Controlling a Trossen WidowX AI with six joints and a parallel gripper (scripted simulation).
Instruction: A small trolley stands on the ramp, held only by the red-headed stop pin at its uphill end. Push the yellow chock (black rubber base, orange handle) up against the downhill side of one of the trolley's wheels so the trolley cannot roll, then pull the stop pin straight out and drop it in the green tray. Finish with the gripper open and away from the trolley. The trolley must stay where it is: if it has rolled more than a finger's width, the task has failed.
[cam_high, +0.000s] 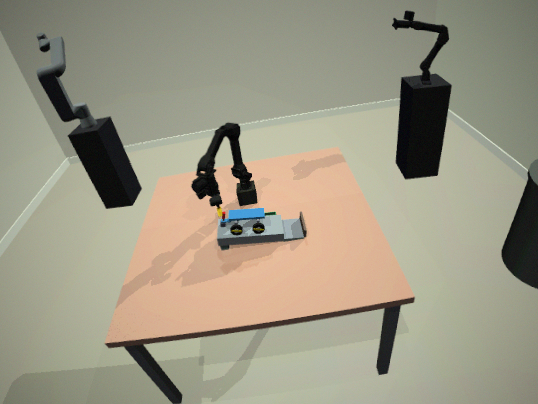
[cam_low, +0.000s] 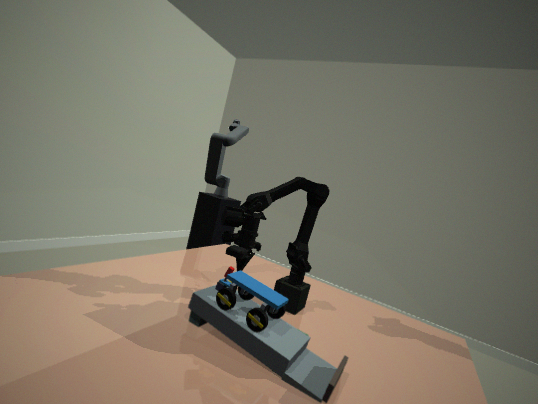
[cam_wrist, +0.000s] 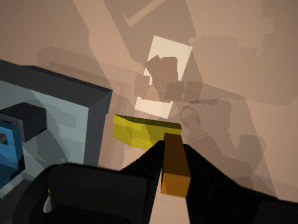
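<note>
Now: gripper tip 130 mm short of the stop pin, 50 mm to the right of it and 20 mm below it. Round my gripper tip: trolley 170 mm to the left, 140 mm ahead; then grey ramp 170 mm to the left, 140 mm ahead, 70 mm below; then yellow chock 20 mm ahead, 10 mm to the left, 10 mm below.
</note>
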